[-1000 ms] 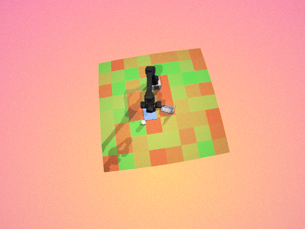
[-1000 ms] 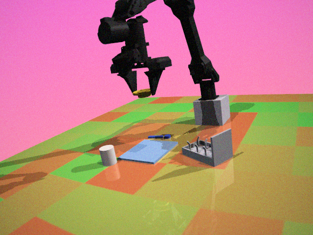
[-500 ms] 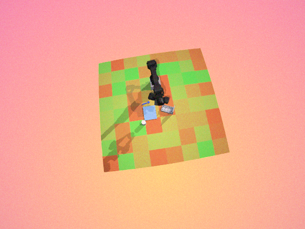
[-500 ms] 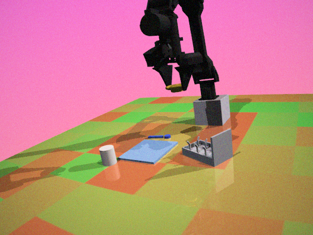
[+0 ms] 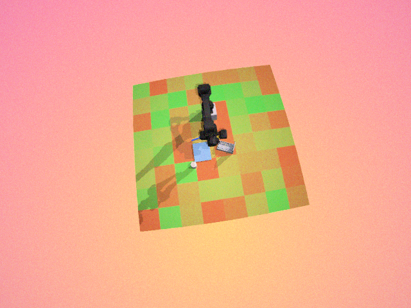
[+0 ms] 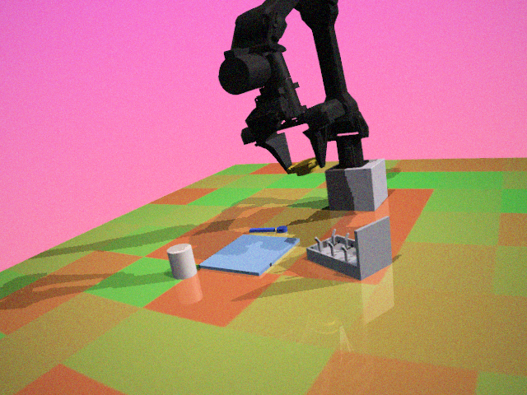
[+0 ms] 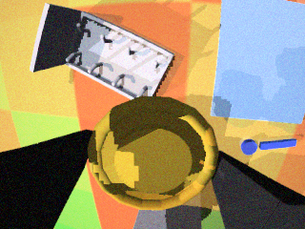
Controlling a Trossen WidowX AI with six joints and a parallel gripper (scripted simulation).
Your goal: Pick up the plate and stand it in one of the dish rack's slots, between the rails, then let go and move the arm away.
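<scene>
Right now the grey dish rack is 40 mm ahead of my gripper tip, 70 mm to the left of it and 120 mm below it. Also, from my gripper tip: light blue mat: 40 mm ahead, 120 mm to the right, 140 mm below; then white cylinder: 140 mm ahead, 200 mm to the right, 120 mm below; then yellow plate: 10 mm above.
</scene>
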